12 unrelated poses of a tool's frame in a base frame.
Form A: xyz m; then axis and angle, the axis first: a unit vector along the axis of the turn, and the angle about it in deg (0 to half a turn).
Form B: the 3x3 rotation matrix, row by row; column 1 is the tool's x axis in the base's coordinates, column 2 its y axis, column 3 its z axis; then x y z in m. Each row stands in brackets. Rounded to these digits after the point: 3 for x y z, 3 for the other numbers.
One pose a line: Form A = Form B
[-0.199, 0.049, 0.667, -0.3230, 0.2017, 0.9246, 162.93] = [[-0.752, -0.399, -0.525], [0.144, -0.876, 0.460], [-0.643, 0.270, 0.716]], [-0.199, 0.049, 0.667]
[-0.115, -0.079, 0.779, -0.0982, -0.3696, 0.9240, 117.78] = [[-0.452, -0.764, -0.460], [0.871, -0.266, -0.414], [0.194, -0.588, 0.786]], [-0.115, -0.079, 0.779]
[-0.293, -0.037, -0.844, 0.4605, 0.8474, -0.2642, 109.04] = [[-0.045, 0.767, 0.640], [0.268, 0.626, -0.732], [-0.962, 0.138, -0.234]], [-0.293, -0.037, -0.844]
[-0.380, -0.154, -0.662, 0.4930, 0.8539, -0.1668, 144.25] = [[-0.371, 0.860, 0.350], [0.665, 0.509, -0.546], [-0.648, 0.030, -0.761]], [-0.380, -0.154, -0.662]
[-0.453, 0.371, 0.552, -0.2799, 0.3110, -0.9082, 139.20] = [[-0.619, 0.441, 0.650], [-0.746, -0.587, -0.313], [0.243, -0.679, 0.692]], [-0.453, 0.371, 0.552]
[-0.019, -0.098, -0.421, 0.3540, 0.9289, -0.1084, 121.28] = [[-0.329, 0.592, 0.736], [0.407, 0.792, -0.456], [-0.852, 0.150, -0.501]], [-0.019, -0.098, -0.421]
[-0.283, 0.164, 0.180, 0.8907, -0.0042, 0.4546, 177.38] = [[0.587, -0.028, 0.809], [0.013, -0.999, -0.045], [0.810, 0.037, -0.586]], [-0.283, 0.164, 0.180]
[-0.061, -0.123, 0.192, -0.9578, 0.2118, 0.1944, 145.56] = [[0.849, -0.480, -0.220], [-0.260, -0.743, 0.617], [-0.460, -0.467, -0.756]], [-0.061, -0.123, 0.192]
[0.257, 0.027, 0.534, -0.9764, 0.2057, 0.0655, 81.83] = [[0.960, -0.237, 0.149], [-0.107, 0.178, 0.978], [-0.258, -0.955, 0.146]], [0.257, 0.027, 0.534]
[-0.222, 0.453, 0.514, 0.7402, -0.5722, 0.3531, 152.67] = [[0.146, -0.962, 0.231], [-0.638, -0.270, -0.721], [0.756, -0.042, -0.653]], [-0.222, 0.453, 0.514]
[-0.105, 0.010, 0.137, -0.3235, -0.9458, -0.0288, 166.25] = [[-0.765, 0.610, -0.206], [0.596, 0.792, 0.131], [0.243, -0.023, -0.970]], [-0.105, 0.010, 0.137]
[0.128, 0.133, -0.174, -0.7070, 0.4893, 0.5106, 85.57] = [[0.538, -0.828, 0.155], [0.190, 0.298, 0.935], [-0.821, -0.474, 0.318]], [0.128, 0.133, -0.174]
